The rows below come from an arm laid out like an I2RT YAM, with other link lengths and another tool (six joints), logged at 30 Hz.
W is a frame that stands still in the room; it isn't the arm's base.
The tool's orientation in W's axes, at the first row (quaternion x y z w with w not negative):
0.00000 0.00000 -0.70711 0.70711
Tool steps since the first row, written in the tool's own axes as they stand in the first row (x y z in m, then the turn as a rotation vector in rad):
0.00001 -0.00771 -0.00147 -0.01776 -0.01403 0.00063
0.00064 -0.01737 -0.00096 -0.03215 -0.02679 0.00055
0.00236 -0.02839 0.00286 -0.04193 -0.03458 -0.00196
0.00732 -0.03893 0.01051 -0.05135 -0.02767 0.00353
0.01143 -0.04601 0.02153 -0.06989 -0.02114 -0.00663
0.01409 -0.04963 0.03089 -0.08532 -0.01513 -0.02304
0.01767 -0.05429 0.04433 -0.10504 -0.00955 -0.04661
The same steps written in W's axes. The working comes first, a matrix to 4 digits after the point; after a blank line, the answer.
The tool's axes in the first row as the columns of a matrix, in W's axes (used below as rounded here):
0.0000 1.0000 0.0000
-1.0000 0.0000 0.0000
0.0000 0.0000 1.0000

-0.00771 -0.00001 -0.00147 -0.01403 0.01776 0.00063
-0.01737 -0.00064 -0.00096 -0.02679 0.03215 0.00055
-0.02839 -0.00236 0.00286 -0.03458 0.04193 -0.00196
-0.03893 -0.00732 0.01051 -0.02767 0.05135 0.00353
-0.04601 -0.01143 0.02153 -0.02114 0.06989 -0.00663
-0.04963 -0.01409 0.03089 -0.01513 0.08532 -0.02304
-0.05429 -0.01767 0.04433 -0.00955 0.10504 -0.04661

